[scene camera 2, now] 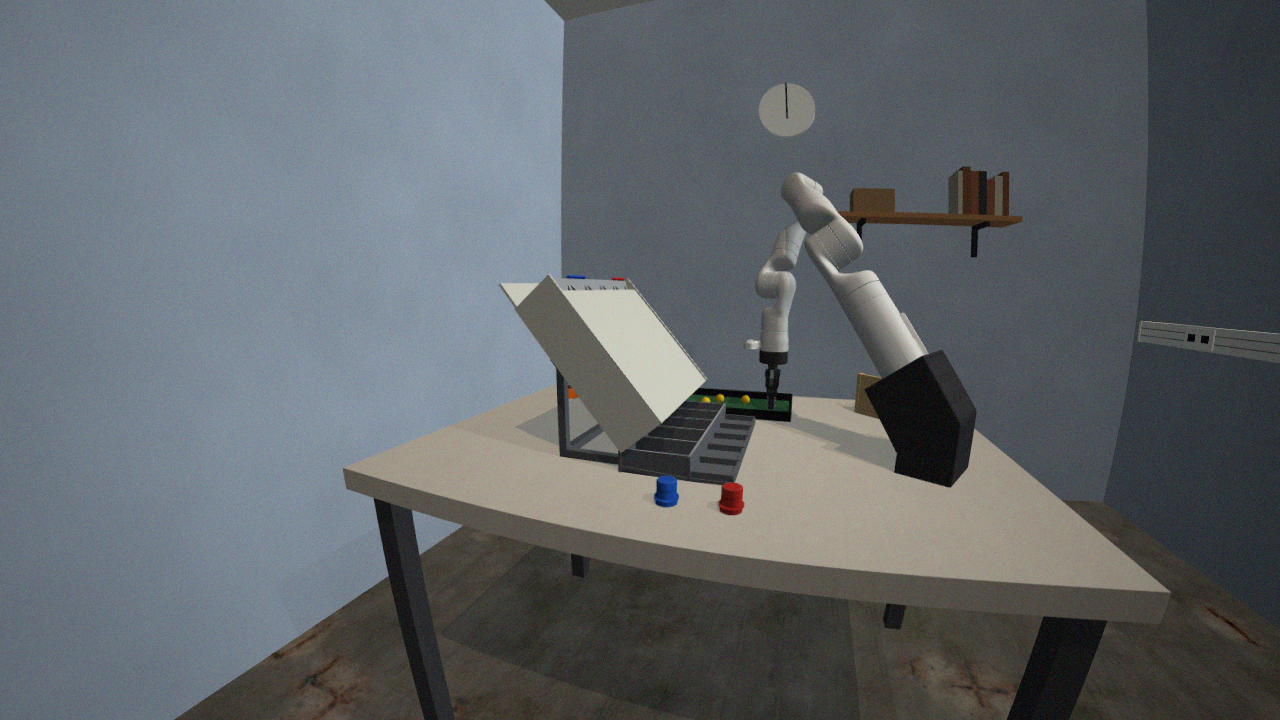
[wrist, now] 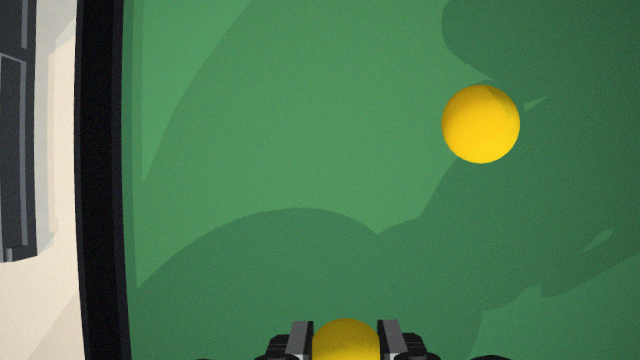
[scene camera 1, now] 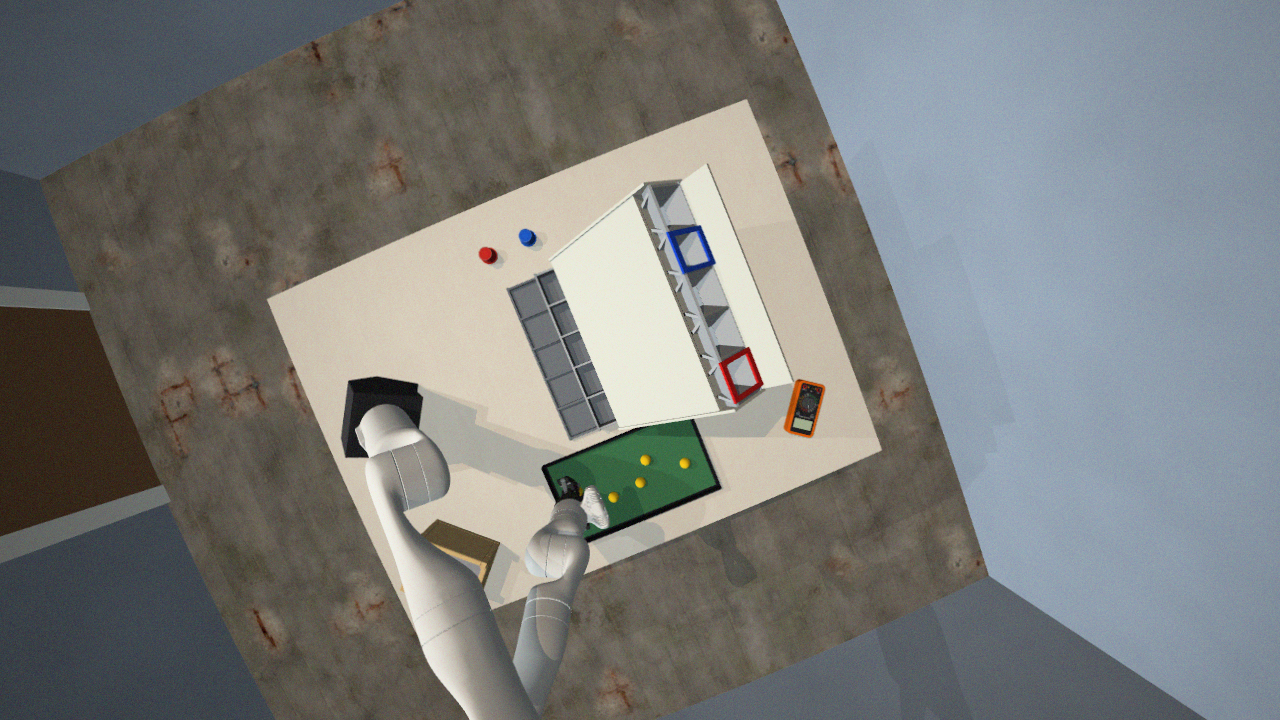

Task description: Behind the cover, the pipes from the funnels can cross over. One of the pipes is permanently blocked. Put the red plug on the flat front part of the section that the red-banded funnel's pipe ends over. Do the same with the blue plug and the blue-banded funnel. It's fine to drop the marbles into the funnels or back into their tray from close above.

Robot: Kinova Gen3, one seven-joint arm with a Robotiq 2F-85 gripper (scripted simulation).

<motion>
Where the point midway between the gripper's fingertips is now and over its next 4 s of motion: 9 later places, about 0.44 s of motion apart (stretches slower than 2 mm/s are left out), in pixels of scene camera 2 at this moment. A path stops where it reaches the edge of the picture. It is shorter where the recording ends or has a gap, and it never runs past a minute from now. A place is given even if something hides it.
My gripper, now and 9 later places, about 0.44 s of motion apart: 771, 409; 766, 383; 769, 366; 771, 361; 769, 359; 731, 348; 727, 339; 717, 330; 693, 297; 673, 272
</motion>
